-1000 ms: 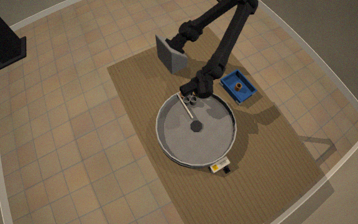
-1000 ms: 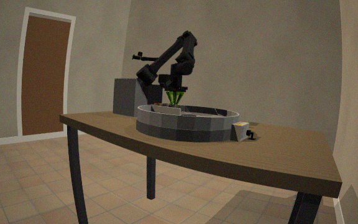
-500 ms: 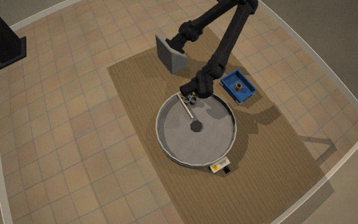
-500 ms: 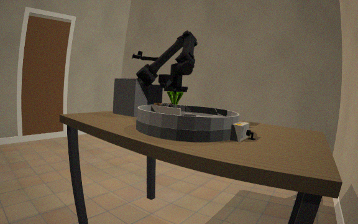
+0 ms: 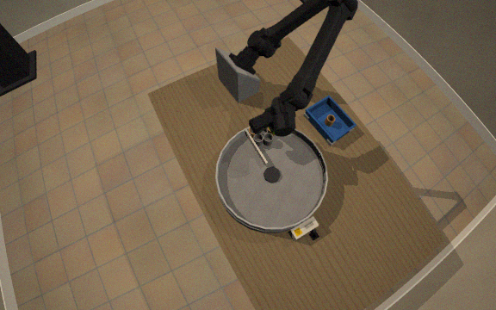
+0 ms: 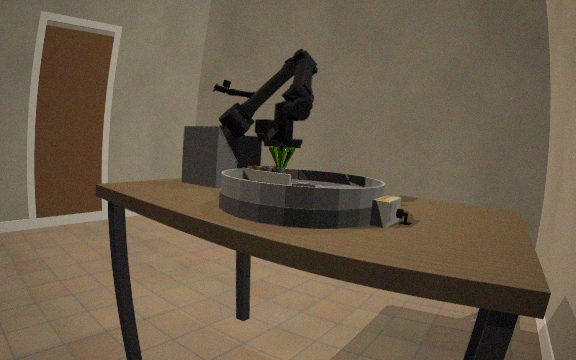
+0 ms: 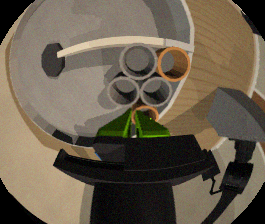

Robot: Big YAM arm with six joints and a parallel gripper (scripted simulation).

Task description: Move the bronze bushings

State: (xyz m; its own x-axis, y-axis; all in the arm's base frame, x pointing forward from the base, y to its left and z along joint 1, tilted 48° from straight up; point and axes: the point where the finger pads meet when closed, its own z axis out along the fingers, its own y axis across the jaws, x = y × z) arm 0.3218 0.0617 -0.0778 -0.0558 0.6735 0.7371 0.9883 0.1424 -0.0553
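Right now the blue crate is 28 cm to the left of my hand, 6 cm below it and 3 cm ahead of it. Also, from my hand: grey turntable (15 cm ahead, 9 cm to the right, 3 cm below).
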